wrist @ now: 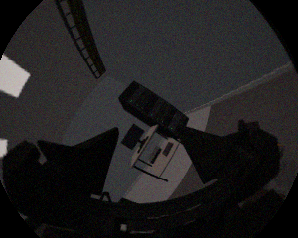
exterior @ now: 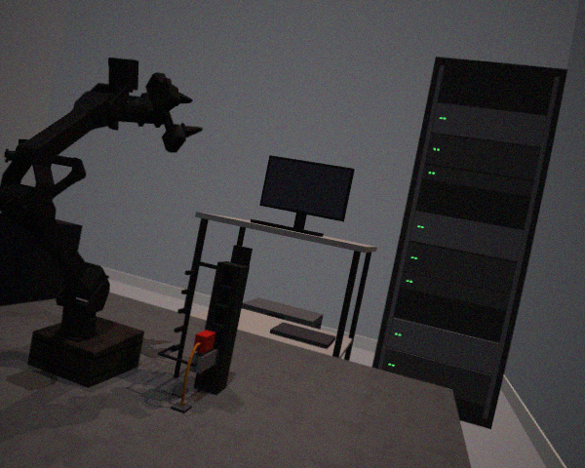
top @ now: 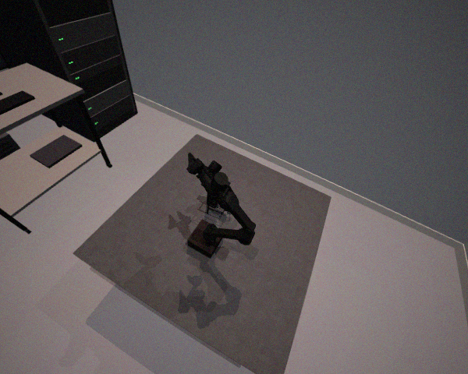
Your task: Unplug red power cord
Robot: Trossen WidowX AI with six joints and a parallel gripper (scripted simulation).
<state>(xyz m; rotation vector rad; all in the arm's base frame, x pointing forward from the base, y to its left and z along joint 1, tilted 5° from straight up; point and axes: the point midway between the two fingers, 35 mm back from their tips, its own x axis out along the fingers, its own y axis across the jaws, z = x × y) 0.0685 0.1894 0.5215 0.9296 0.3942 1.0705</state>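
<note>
Now: the red plug 480 mm below my gripper tip, 190 mm ahead of it and 100 mm to the right of it.
</note>
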